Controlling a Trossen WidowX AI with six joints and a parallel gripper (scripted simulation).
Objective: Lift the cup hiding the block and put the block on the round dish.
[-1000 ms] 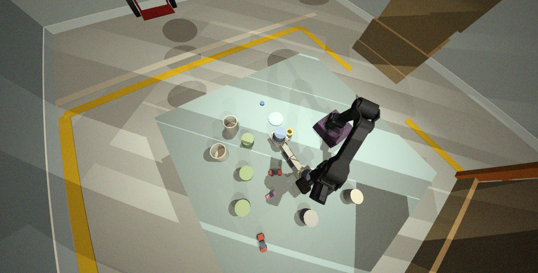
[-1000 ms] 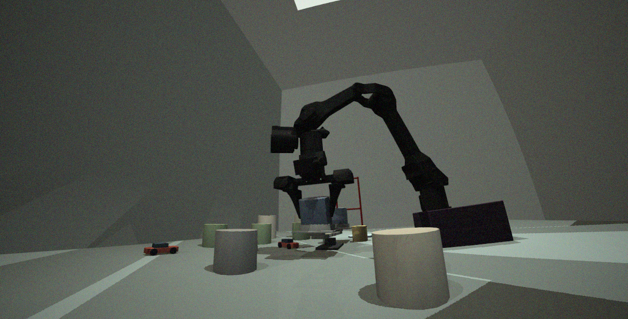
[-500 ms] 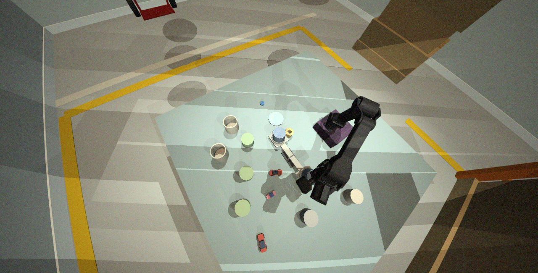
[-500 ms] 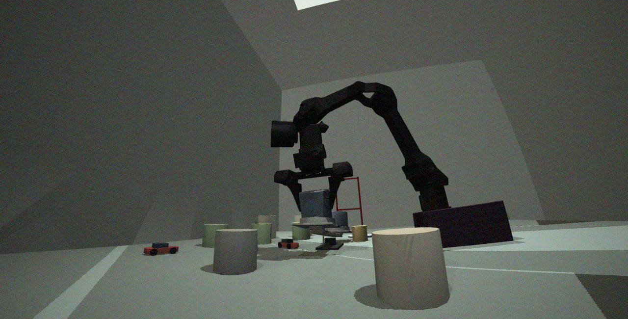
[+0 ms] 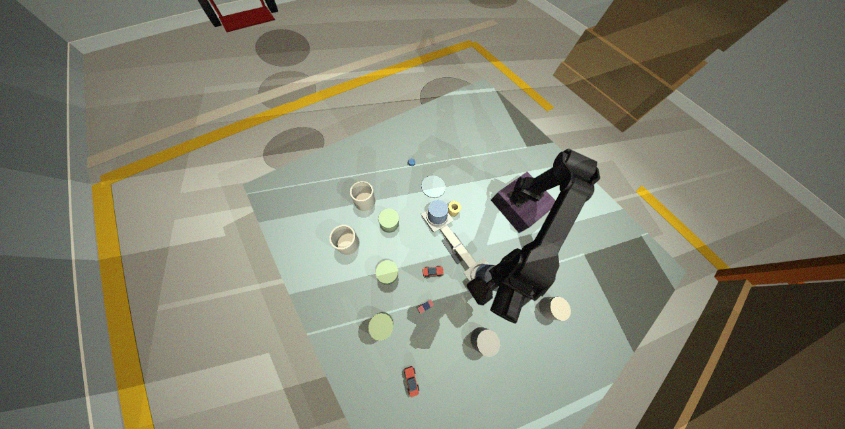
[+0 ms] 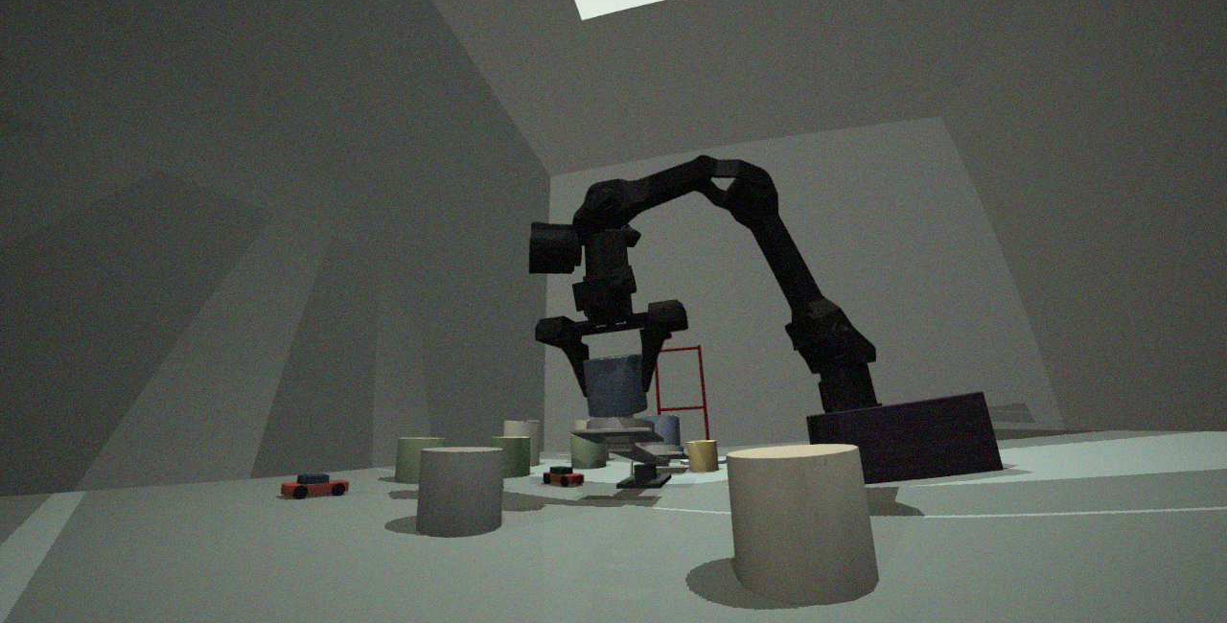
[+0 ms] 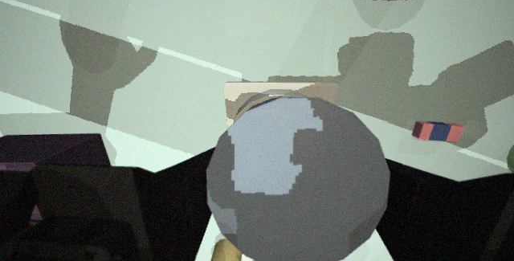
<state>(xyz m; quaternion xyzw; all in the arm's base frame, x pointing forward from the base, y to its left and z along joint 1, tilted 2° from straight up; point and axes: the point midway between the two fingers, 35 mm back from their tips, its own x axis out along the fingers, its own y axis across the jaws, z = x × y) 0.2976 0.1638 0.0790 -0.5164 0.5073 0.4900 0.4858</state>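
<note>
Right now the pale grey block is 1 cm to the right of my gripper tip and 3 cm below it. From my gripper tip the other things lie so: pale round dish: 6 cm behind, 39 cm to the right, 12 cm below; pink-and-blue block: 20 cm ahead, 2 cm to the right, 11 cm below; yellow tape roll: 7 cm behind, 26 cm to the right, 9 cm below.
</note>
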